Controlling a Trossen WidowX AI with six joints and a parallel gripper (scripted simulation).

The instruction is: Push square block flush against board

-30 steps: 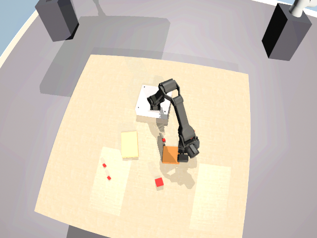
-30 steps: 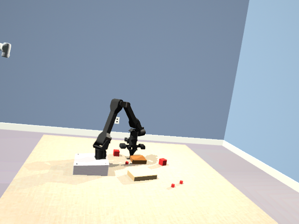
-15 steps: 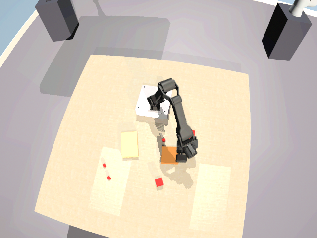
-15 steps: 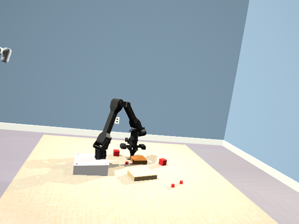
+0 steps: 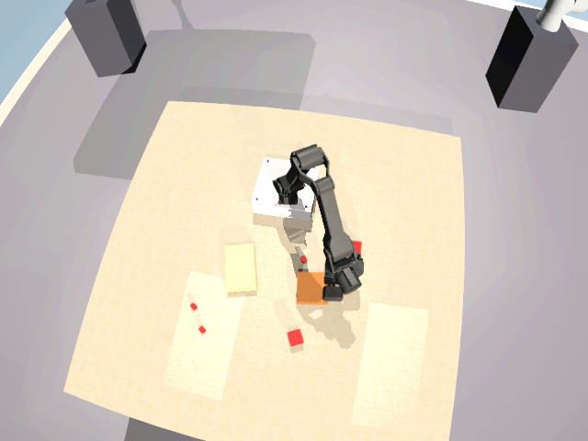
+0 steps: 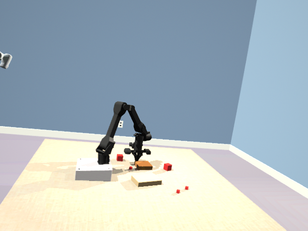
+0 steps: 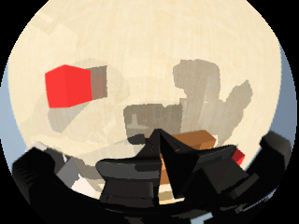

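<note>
Right now my gripper tip is 60 mm to the left of the square block, 30 mm short of it and 10 mm below it. The rest, counted from my gripper tip: pale cream board (300 mm to the right, 30 mm behind, 10 mm above).
</note>
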